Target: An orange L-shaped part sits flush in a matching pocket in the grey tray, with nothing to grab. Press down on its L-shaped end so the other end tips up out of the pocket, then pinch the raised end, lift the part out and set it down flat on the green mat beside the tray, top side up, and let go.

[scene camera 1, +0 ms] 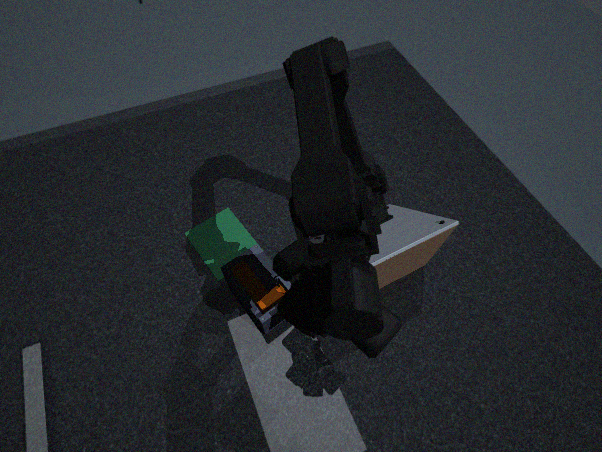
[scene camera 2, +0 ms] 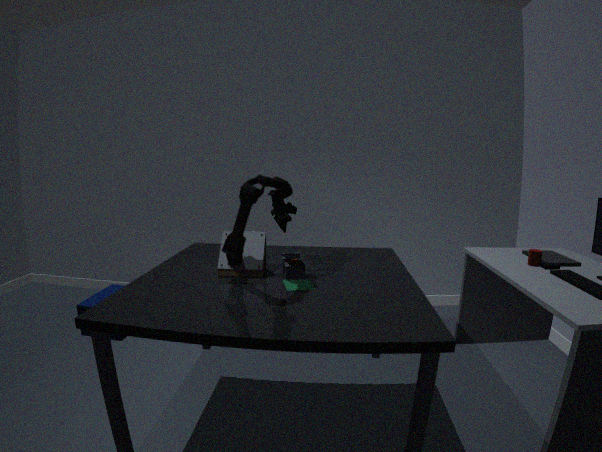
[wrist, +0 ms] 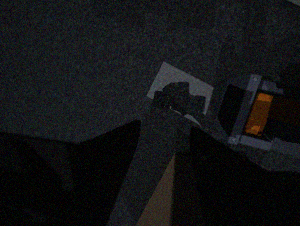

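Observation:
My gripper [scene camera 1: 324, 322], green mat [scene camera 1: 218, 240]. Gripper [wrist: 165, 129] too.

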